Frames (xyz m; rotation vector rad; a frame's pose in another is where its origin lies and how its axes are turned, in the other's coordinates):
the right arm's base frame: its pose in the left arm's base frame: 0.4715 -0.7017 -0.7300 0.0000 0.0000 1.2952
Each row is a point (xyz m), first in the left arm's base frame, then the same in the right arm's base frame.
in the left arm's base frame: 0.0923 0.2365 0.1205
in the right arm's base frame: 0.7996 0.6202 0.8505
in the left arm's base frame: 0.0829 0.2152 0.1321
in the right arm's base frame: 0.7766 0.6234 0.8621
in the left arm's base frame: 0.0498 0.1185 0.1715
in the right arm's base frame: 0.6745 0.6290 0.9015
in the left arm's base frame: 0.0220 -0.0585 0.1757
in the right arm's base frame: 0.4966 0.6076 0.9057
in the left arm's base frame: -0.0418 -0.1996 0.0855
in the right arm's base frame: 0.3435 0.6306 0.8155
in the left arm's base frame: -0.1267 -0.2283 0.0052
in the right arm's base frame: 0.2928 0.7044 0.7352
